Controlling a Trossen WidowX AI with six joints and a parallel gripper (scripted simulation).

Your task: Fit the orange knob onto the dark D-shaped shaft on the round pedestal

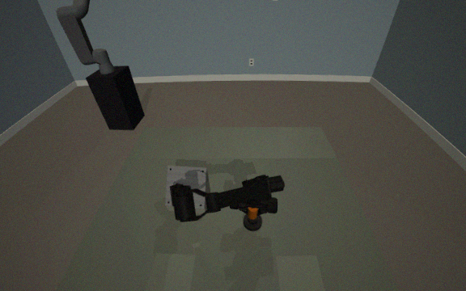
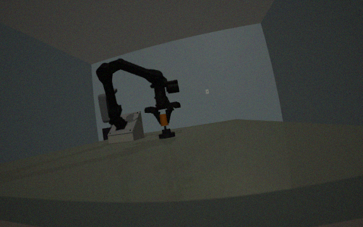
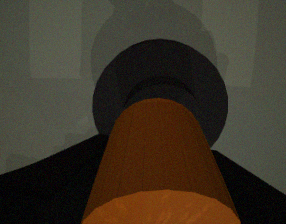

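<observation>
Now: the orange knob 20 mm above my gripper tip. Also, from my gripper tip: dark pedestal 40 mm below.
</observation>
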